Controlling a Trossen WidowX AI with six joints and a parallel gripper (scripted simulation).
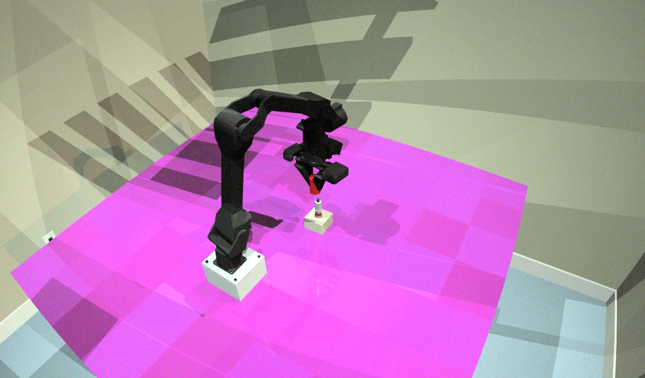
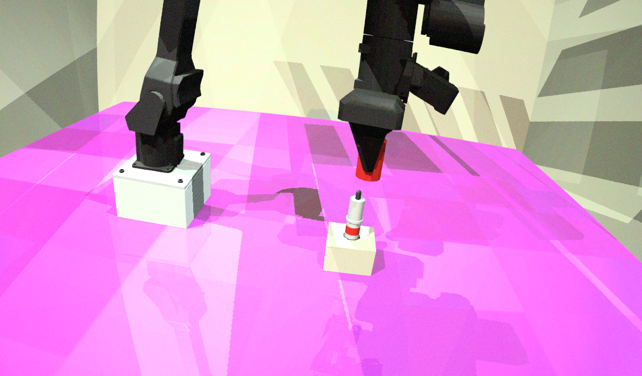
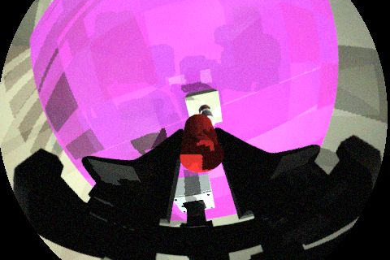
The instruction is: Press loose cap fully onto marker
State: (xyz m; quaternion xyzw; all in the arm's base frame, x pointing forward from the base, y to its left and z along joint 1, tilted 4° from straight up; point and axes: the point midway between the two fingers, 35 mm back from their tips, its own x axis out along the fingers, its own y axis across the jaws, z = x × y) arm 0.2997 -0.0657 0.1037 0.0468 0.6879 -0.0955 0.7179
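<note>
Right now the cream holder block is 10 mm behind my gripper tip, 10 mm to the right of it and 110 mm below it. From my gripper tip the other things lie so: red cap: 10 mm above.
</note>
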